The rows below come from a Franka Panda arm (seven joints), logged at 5 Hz.
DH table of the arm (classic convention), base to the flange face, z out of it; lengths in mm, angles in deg. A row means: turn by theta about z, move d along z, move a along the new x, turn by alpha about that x. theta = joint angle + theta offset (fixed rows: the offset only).
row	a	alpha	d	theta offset
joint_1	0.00	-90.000	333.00	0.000
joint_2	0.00	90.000	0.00	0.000
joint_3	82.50	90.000	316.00	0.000
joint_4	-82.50	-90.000	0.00	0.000
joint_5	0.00	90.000	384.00	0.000
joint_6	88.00	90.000	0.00	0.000
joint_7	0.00	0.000	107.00	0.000
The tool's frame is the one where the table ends.
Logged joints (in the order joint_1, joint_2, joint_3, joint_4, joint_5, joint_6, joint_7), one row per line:
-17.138, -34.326, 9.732, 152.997, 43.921, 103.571, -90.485
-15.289, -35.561, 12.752, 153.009, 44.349, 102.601, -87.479
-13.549, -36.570, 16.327, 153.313, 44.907, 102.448, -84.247
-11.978, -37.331, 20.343, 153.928, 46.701, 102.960, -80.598
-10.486, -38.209, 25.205, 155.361, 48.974, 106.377, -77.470
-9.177, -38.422, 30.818, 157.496, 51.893, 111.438, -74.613
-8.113, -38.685, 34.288, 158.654, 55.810, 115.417, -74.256
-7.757, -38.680, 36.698, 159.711, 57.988, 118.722, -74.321
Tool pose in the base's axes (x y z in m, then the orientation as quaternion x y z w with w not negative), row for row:
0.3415, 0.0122, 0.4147, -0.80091, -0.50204, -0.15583, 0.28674
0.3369, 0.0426, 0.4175, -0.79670, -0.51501, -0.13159, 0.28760
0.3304, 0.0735, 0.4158, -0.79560, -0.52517, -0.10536, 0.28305
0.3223, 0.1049, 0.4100, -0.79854, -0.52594, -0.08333, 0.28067
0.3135, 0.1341, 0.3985, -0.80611, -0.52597, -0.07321, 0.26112
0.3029, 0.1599, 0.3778, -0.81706, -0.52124, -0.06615, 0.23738
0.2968, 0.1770, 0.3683, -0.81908, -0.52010, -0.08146, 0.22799
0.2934, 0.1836, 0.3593, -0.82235, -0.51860, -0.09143, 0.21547
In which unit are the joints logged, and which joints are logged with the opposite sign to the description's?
The joints are logged in degrees. Opposite sign: joint_4.
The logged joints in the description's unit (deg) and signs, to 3 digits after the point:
-17.138, -34.326, 9.732, -152.997, 43.921, 103.571, -90.485
-15.289, -35.561, 12.752, -153.009, 44.349, 102.601, -87.479
-13.549, -36.570, 16.327, -153.313, 44.907, 102.448, -84.247
-11.978, -37.331, 20.343, -153.928, 46.701, 102.960, -80.598
-10.486, -38.209, 25.205, -155.361, 48.974, 106.377, -77.470
-9.177, -38.422, 30.818, -157.496, 51.893, 111.438, -74.613
-8.113, -38.685, 34.288, -158.654, 55.810, 115.417, -74.256
-7.757, -38.680, 36.698, -159.711, 57.988, 118.722, -74.321

